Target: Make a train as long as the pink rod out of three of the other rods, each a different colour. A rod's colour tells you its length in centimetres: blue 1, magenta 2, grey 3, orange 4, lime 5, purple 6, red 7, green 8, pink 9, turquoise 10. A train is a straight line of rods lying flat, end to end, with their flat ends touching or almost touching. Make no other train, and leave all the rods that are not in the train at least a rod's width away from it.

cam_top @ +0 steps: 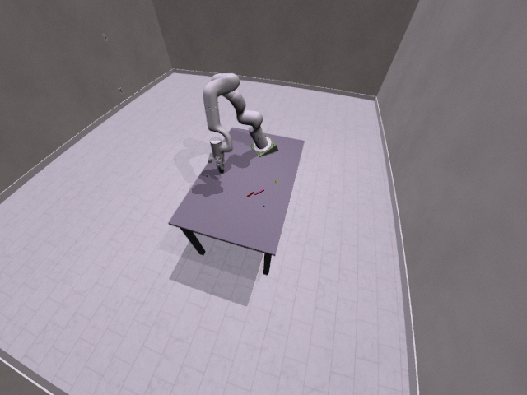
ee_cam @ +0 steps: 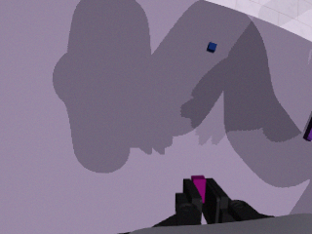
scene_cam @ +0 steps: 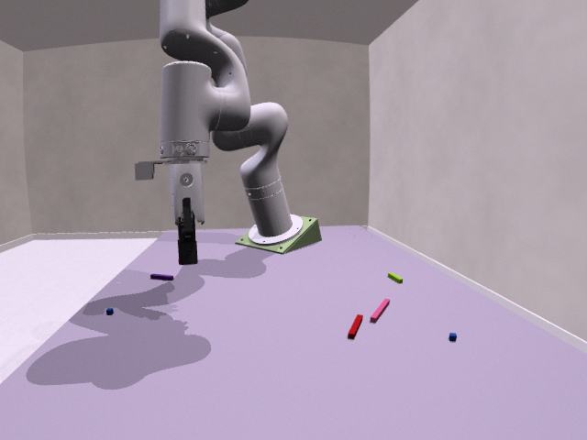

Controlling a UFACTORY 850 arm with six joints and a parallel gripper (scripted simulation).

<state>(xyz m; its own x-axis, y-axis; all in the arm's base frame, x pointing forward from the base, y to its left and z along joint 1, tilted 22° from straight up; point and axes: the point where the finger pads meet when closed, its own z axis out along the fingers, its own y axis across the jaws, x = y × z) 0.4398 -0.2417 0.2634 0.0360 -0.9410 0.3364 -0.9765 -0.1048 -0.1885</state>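
Now: hand 21 cm past the purple rod, 12 cm above it and 7 cm to the left of it. Round my hand: magenta rod 2 cm below, 1 cm to the right; then pink rod 33 cm to the left, 12 cm below, 11 cm ahead; then red rod 25 cm to the left, 14 cm ahead, 12 cm below.
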